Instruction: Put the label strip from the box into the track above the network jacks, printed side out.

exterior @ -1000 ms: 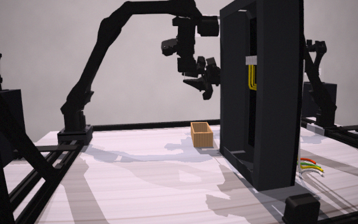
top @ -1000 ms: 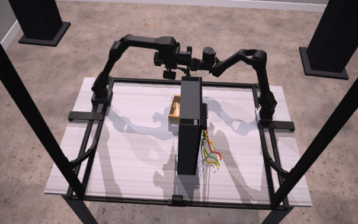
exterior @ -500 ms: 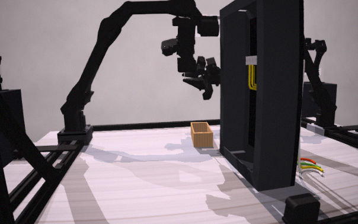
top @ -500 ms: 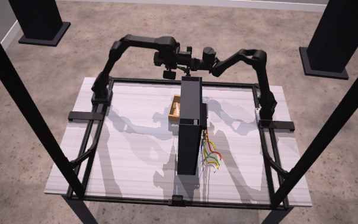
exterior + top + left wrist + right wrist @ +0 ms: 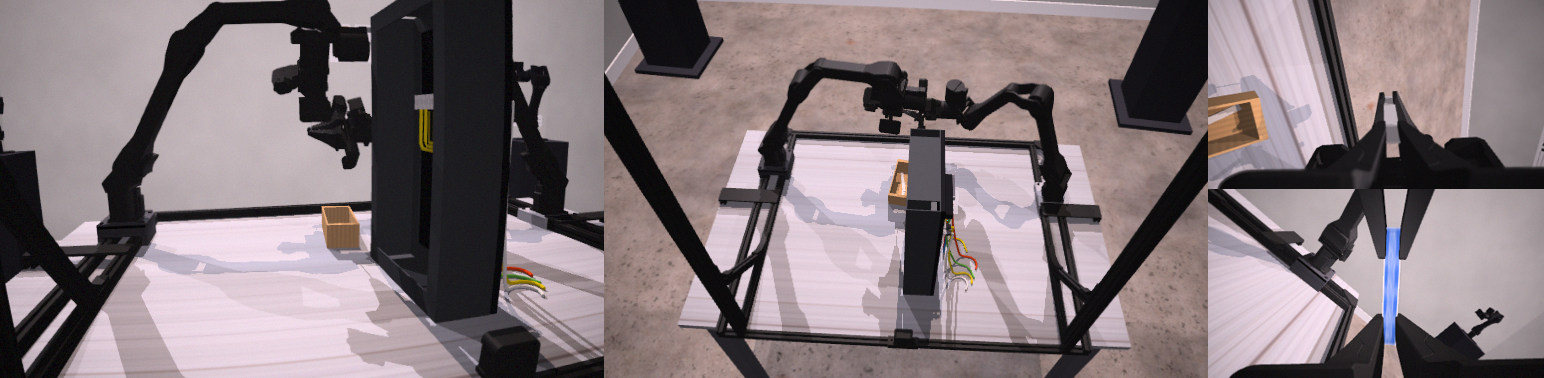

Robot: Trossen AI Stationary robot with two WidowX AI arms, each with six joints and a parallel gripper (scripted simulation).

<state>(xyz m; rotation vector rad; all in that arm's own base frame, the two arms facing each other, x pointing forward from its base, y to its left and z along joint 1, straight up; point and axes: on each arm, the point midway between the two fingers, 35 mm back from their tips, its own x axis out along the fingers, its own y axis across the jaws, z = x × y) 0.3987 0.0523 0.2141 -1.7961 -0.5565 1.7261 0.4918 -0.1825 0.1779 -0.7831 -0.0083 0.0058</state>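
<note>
Now: the pale blue label strip 20 mm behind my right hand, 30 mm to the left of it and 20 mm above it. Also, from my right hand: black frame rail 420 mm behind, 100 mm to the right, 200 mm above; box 160 mm behind, 10 mm to the right, 190 mm below.
Right now my left hand is 4 cm short of the pale blue label strip and 4 cm above it. The rest, counted from my left hand: black frame rail 37 cm behind, 12 cm to the right, 14 cm above; then box 11 cm behind, 4 cm to the right, 25 cm below.
</note>
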